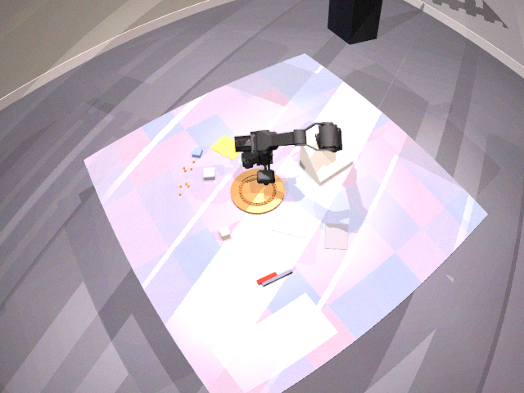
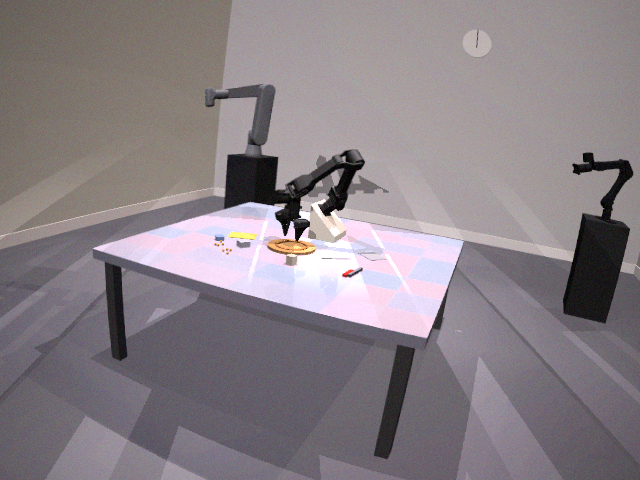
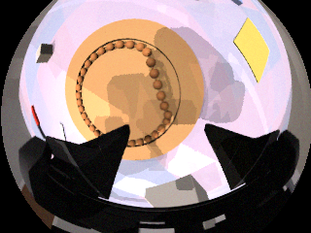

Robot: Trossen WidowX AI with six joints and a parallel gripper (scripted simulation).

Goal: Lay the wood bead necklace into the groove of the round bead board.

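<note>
The round bead board is 5 cm ahead of my gripper tip, 4 cm to the left of it and 1 cm below it. From my gripper tip the other things lie so: white block 18 cm ahead, 12 cm to the right, 1 cm below; then thin rod 4 cm ahead, 24 cm to the left, 2 cm below; then yellow sheet 6 cm ahead, 22 cm to the right, 2 cm below.
</note>
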